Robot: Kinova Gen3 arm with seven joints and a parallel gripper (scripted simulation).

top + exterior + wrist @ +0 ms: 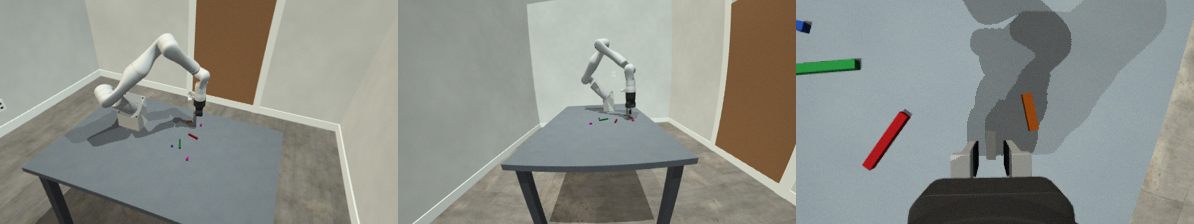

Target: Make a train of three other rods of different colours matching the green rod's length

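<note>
The grey rod is 60 mm below my hand. Also, from my hand: orange rod (50 mm behind, 30 mm to the left, 60 mm below); then red rod (30 mm ahead, 110 mm to the right, 60 mm below); then green rod (20 mm behind, 200 mm to the right, 60 mm below).
</note>
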